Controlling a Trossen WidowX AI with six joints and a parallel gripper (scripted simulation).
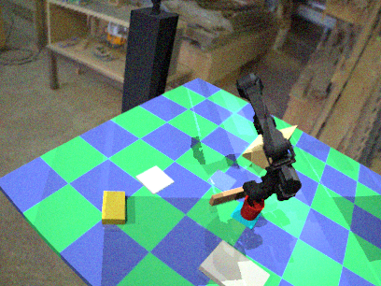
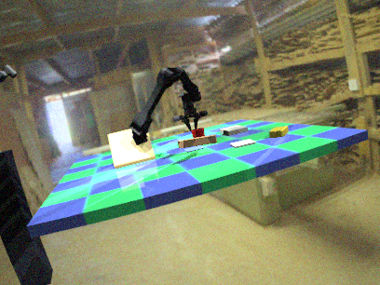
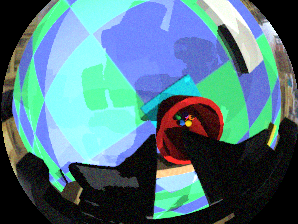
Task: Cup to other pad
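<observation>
Right now my gripper tip is 20 mm short of the red cup, 20 mm to the left of it and 30 mm above it. The rest, counted from my gripper tip: cyan pad 20 mm ahead, 20 mm to the right, 80 mm below; then wooden block 30 mm behind, 90 mm to the right, 60 mm below; then pale blue pad 80 mm behind, 160 mm to the right, 80 mm below.
</observation>
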